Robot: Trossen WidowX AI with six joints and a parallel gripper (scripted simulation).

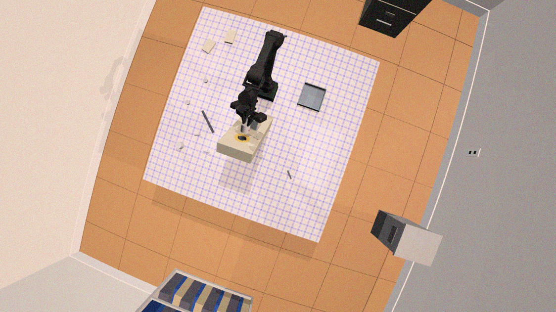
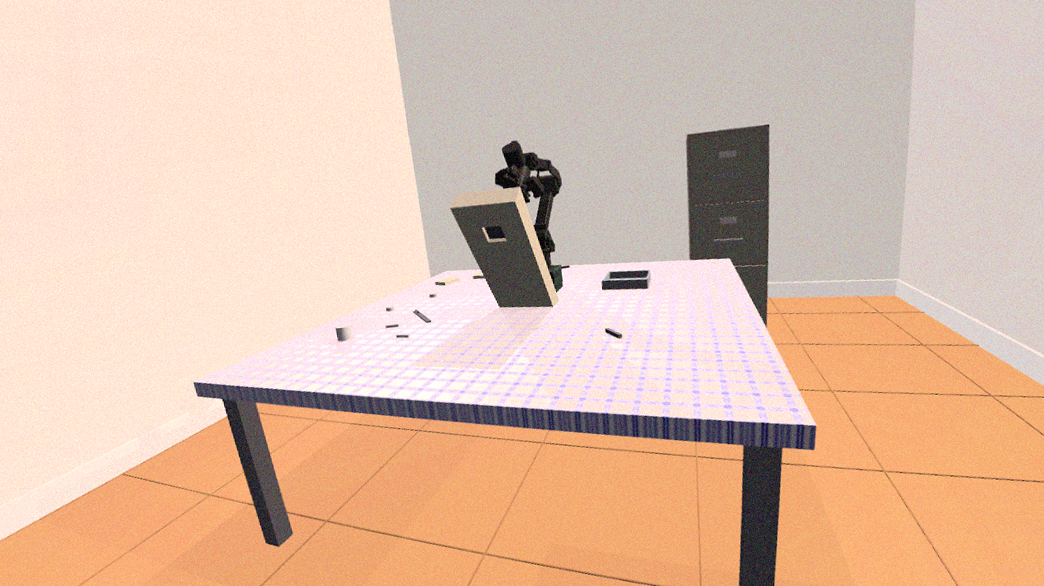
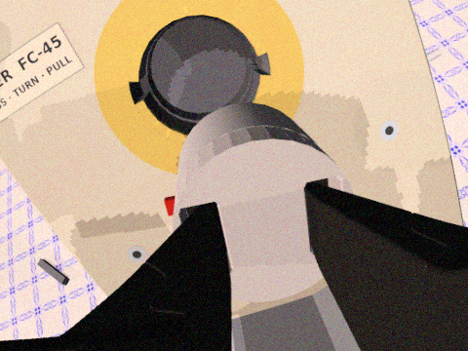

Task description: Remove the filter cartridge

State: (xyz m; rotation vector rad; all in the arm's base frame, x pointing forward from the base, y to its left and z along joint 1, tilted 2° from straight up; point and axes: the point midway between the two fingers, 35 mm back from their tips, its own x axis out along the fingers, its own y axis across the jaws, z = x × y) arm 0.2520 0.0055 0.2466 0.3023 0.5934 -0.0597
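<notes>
My gripper tip is now 10 mm short of the round filter cartridge and 10 mm above it. Round my gripper tip: tray: 350 mm behind, 290 mm below, 270 mm to the left.
</notes>
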